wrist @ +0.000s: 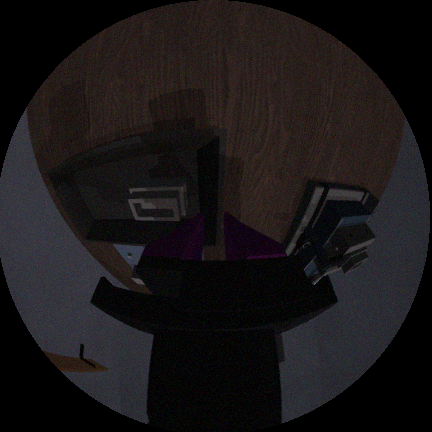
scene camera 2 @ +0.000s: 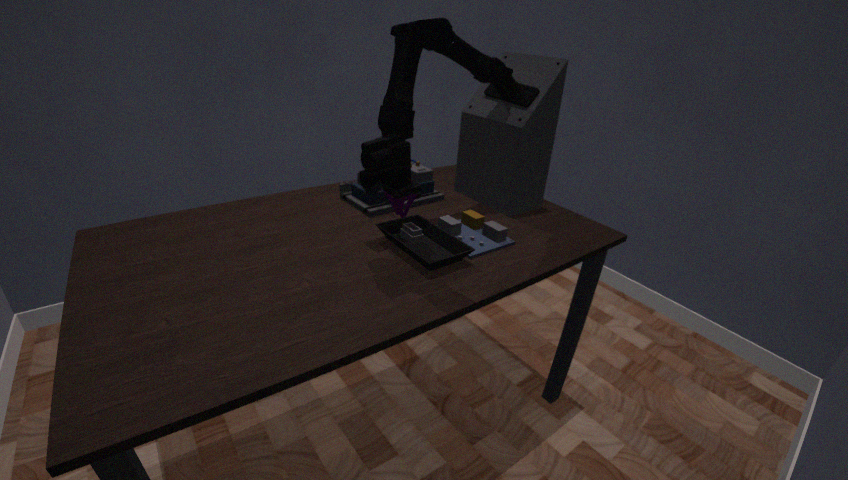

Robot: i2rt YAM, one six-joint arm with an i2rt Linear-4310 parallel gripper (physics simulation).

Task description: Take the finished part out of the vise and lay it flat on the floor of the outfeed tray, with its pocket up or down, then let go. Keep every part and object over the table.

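Frame: origin at the arm's base, x ahead, y left, z up, level; centimetres.
Seen in the pictures: gripper, fingertip midpoint: (wrist: pixel 213 217) (scene camera 2: pixel 401 215); arm's base, link origin: (scene camera 2: pixel 511 92).
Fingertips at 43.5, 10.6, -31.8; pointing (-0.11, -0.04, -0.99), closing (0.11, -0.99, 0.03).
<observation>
Offsets run from my fingertips to a thing's middle, as dx, dy, dz. Level surfaces: height alone.
My gripper (scene camera 2: pixel 403 215) (wrist: pixel 213 217) points down at the back end wall of the black outfeed tray (scene camera 2: pixel 429 261) (wrist: pixel 208 185). Its purple fingers are nearly together, with no part visible between them. Whether they touch the tray wall is hard to tell. A light grey part {-0.1, +6.1, -2.4} (scene camera 2: pixel 411 228) (wrist: pixel 155 207) with its pocket up lies in the tray, left of the fingers in the wrist view. The vise {-10.1, -24.7, -0.4} (scene camera 2: pixel 421 173) (wrist: pixel 350 235) stands behind the gripper, partly hidden. A small grey pocketed piece {-3.1, -23.6, +4.4} (wrist: pixel 356 261), apparently the part in the vise, shows dimly in the wrist view.
A blue plate (scene camera 2: pixel 502 241) (wrist: pixel 128 254) beside the tray carries two light grey blocks {-12.4, +5.6, -2.7} (scene camera 2: pixel 450 224) {-22.2, +13.7, -2.7} (scene camera 2: pixel 495 230), a yellow block {-21.3, +4.7, -2.7} (scene camera 2: pixel 473 219) and small pegs. A tall grey pedestal (scene camera 2: pixel 502 160) bears the arm's base at the back right of the brown table {dz -5.3} (scene camera 2: pixel 238 285).
</observation>
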